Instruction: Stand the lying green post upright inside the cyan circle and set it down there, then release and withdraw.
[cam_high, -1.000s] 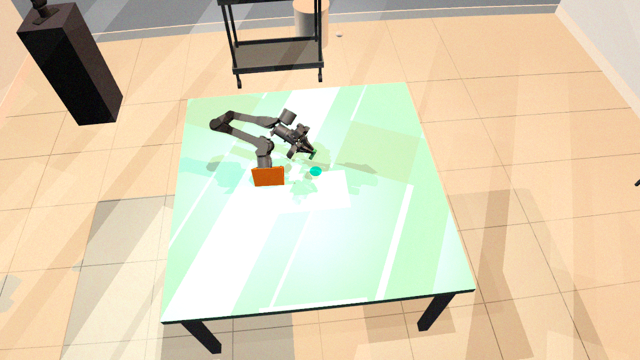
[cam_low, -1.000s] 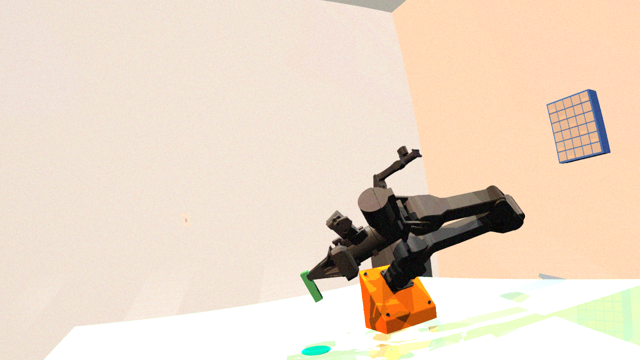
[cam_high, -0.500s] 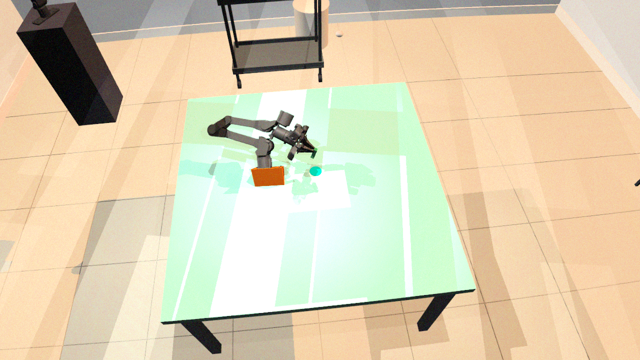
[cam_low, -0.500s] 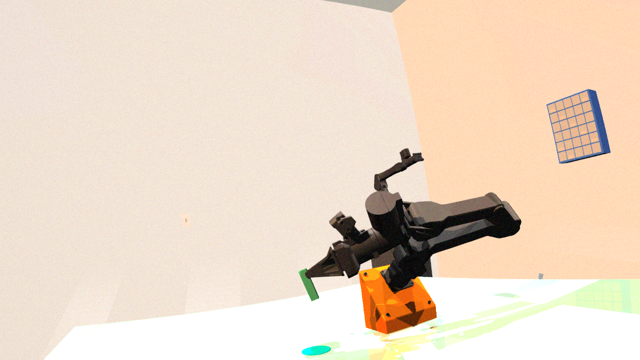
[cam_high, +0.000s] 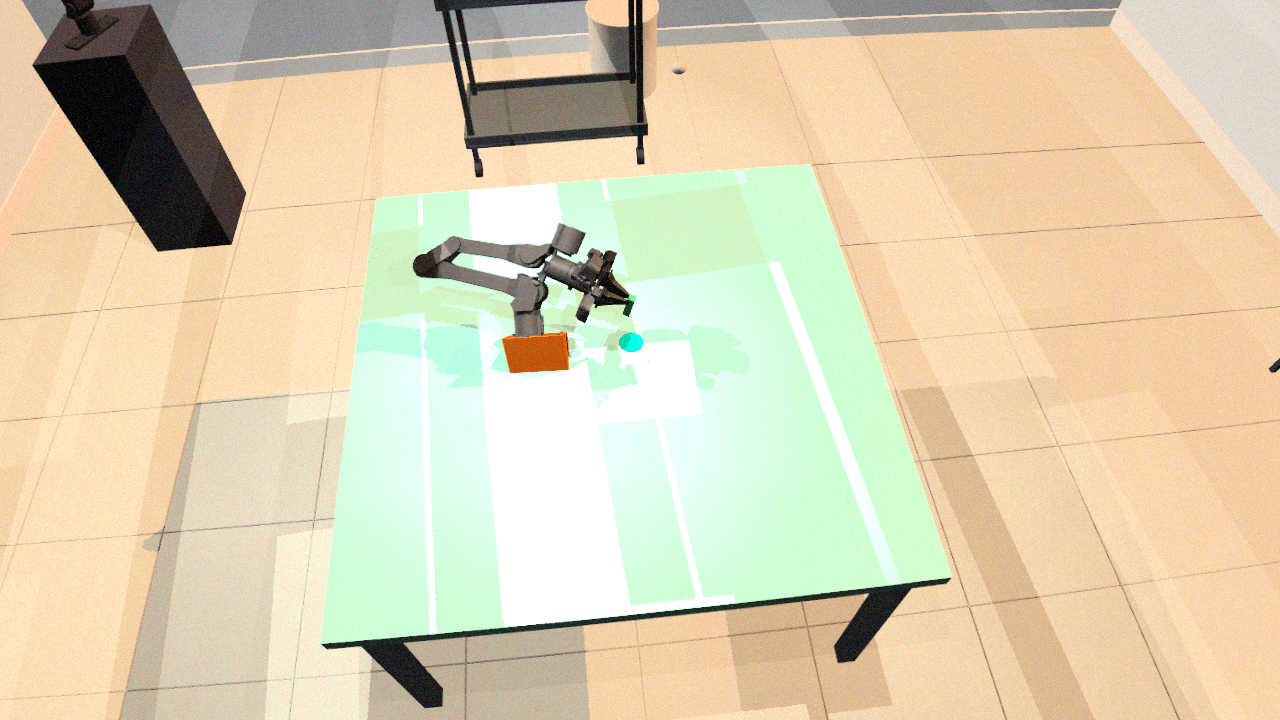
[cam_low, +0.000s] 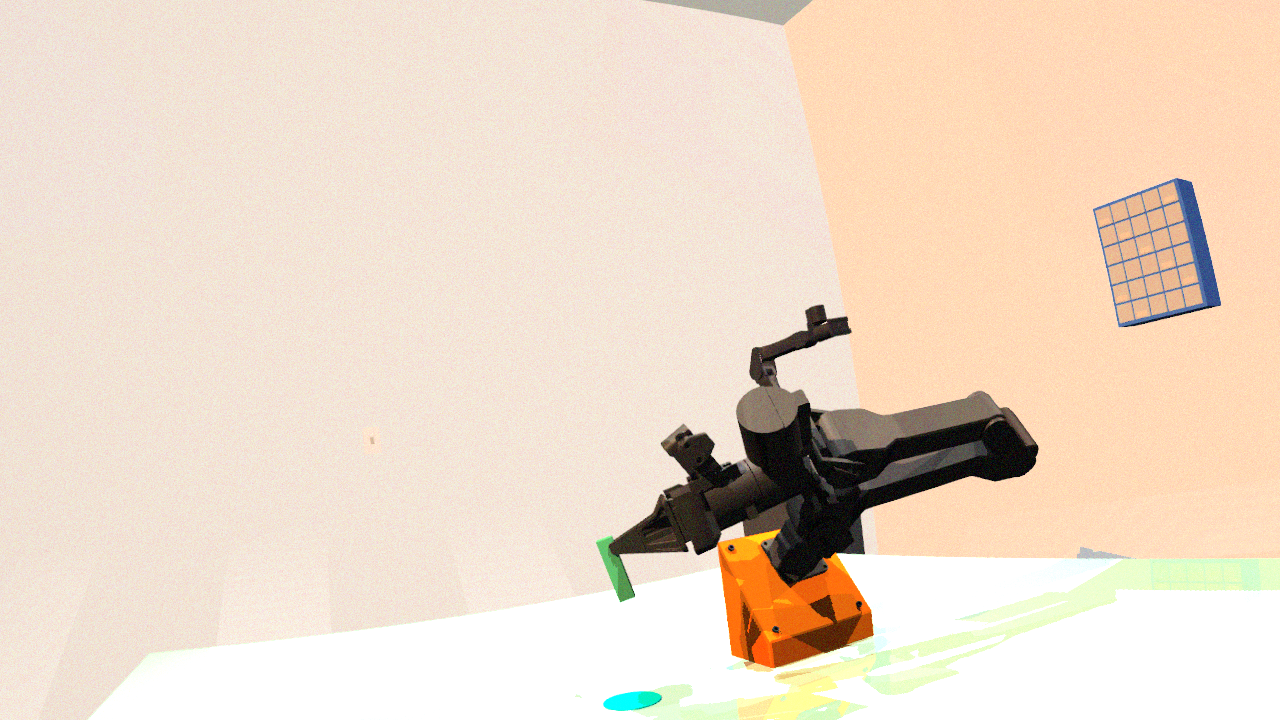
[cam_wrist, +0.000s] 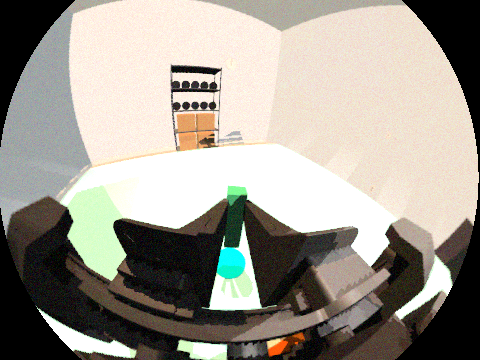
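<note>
Right now my gripper tip is 160 mm above the cyan circle. Round my gripper tip: green post 20 mm below.
</note>
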